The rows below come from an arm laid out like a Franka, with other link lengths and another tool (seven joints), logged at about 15 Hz.
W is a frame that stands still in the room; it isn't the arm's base.
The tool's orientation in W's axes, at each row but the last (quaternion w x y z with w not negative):
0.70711, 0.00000, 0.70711, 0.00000
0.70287, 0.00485, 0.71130, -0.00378
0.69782, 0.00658, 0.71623, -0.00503
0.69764, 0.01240, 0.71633, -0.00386
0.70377, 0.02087, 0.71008, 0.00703
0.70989, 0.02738, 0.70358, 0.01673
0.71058, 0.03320, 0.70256, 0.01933
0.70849, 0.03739, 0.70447, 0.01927
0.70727, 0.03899, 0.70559, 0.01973
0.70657, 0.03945, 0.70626, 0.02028
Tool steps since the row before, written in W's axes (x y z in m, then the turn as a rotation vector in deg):
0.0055, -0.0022, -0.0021, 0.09, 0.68, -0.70
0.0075, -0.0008, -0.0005, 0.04, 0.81, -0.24
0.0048, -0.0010, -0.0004, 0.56, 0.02, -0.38
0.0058, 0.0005, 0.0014, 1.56, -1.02, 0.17
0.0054, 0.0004, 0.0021, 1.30, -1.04, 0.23
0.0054, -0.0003, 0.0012, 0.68, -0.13, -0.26
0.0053, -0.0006, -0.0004, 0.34, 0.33, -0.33
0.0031, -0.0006, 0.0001, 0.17, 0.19, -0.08
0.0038, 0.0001, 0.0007, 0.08, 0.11, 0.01
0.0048, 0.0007, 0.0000, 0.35, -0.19, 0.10
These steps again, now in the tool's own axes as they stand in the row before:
0.0021, -0.0022, 0.0055, 0.70, 0.68, 0.09
0.0004, -0.0007, 0.0075, 0.24, 0.81, 0.03
0.0003, -0.0009, 0.0048, 0.37, 0.03, 0.57
-0.0015, 0.0007, 0.0057, -0.22, -0.98, 1.58
-0.0021, 0.0006, 0.0054, -0.28, -1.00, 1.32
-0.0012, -0.0001, 0.0054, 0.26, -0.14, 0.68
0.0004, -0.0005, 0.0053, 0.36, 0.31, 0.33
-0.0001, -0.0005, 0.0031, 0.10, 0.19, 0.16
-0.0007, 0.0003, 0.0038, 0.00, 0.11, 0.08
0.0001, 0.0008, 0.0048, -0.12, -0.17, 0.35

